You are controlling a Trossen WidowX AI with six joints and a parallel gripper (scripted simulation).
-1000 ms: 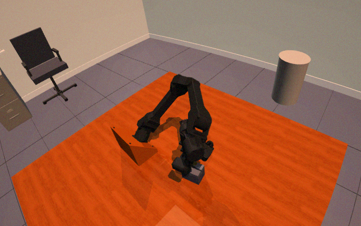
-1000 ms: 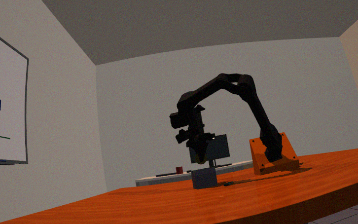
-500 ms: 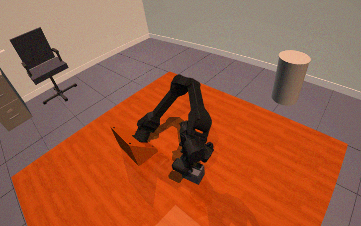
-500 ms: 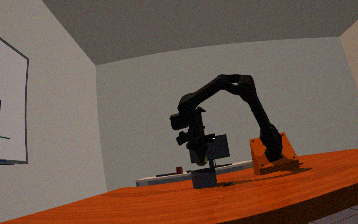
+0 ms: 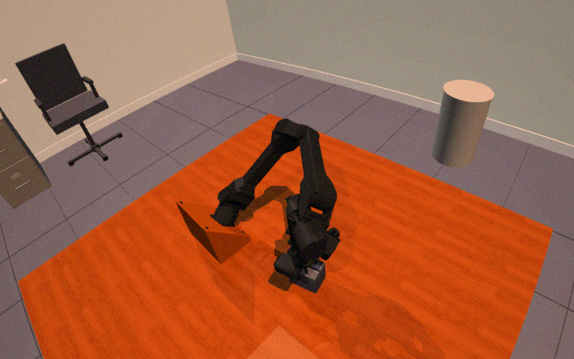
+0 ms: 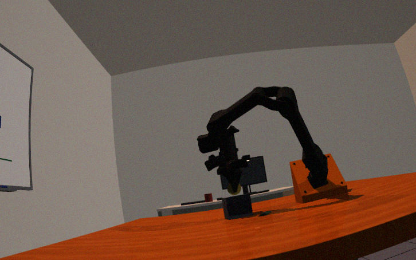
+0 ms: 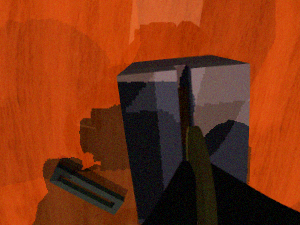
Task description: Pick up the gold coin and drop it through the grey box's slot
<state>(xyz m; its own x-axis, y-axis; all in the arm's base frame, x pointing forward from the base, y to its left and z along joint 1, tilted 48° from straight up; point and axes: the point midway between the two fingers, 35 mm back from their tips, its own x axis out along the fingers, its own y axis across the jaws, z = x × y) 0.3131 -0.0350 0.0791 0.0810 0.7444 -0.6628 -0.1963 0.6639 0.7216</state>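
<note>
Right now the gold coin is 1 cm above my gripper tip.
</note>
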